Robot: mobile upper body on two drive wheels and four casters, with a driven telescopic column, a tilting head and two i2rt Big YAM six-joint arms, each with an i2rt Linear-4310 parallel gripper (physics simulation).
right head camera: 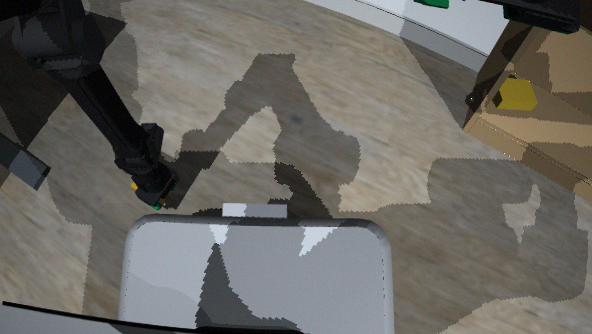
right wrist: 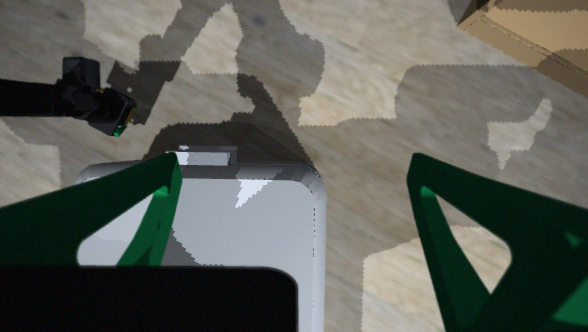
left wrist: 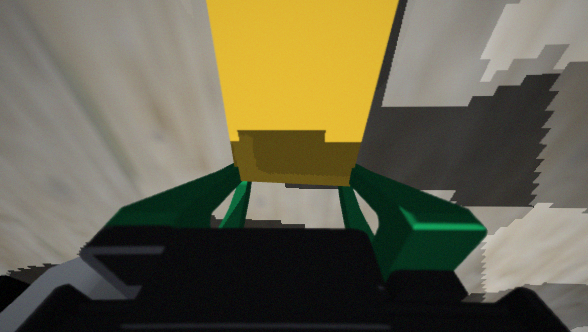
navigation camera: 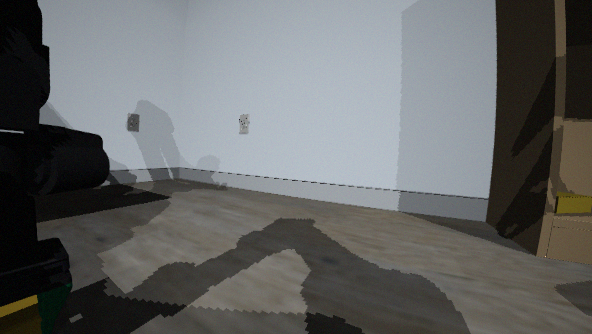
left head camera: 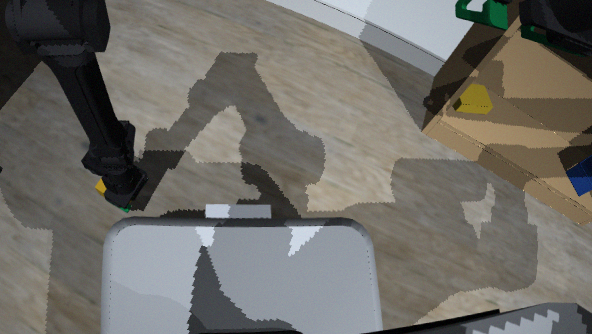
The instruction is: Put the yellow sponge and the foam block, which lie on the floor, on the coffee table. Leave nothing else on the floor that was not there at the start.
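Frame: origin at the left arm's base, x left, y back, z up, level; metres.
Seen in the pictures: left gripper, fingertip midpoint: point(right head camera: 165, 198) point(right wrist: 130, 116) point(left wrist: 294, 164) point(left head camera: 131, 199); right gripper, fingertip midpoint: point(right head camera: 462, 3) point(right wrist: 294, 165) point(left head camera: 491, 21).
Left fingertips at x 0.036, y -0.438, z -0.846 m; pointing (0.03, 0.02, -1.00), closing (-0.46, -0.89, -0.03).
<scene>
Offsets run from my left fingertips to a thing's top centre. "spot": to the spot under its first point.
The yellow sponge @[dz +0.026, dx +0.044, dy -0.025 m] point(left head camera: 101, 187) point(right head camera: 134, 186) point(left wrist: 300, 70) point(navigation camera: 20, 306) is at floor level, at the left in the head views, mostly hidden there by the left wrist. My left gripper point(left wrist: 294, 164) is shut on its near end, with a green finger against each long side. The far end shows in the left wrist view beyond the fingers. Whether the sponge still touches the floor I cannot tell. My right gripper point(right wrist: 294, 165) is open and empty, high above the light grey base. I cannot make out the foam block or the coffee table for certain.
A wooden shelf unit @[spot: dz +0.045, dx -0.960, dy -0.191 m] point(left head camera: 457, 137) point(right head camera: 500, 140) point(navigation camera: 560, 240) at the right holds a yellow block @[dz +0.126, dx -1.023, dy -0.314 m] point(left head camera: 475, 100) point(right head camera: 517, 95) point(navigation camera: 575, 204) and a blue block @[spot: dz +0.140, dx -1.444, dy -0.015 m] point(left head camera: 582, 175). A grey bar-like thing point(right head camera: 30, 172) enters at the left. The light grey base point(left head camera: 240, 280) is nearby. A wall point(navigation camera: 310, 100) stands behind.
</scene>
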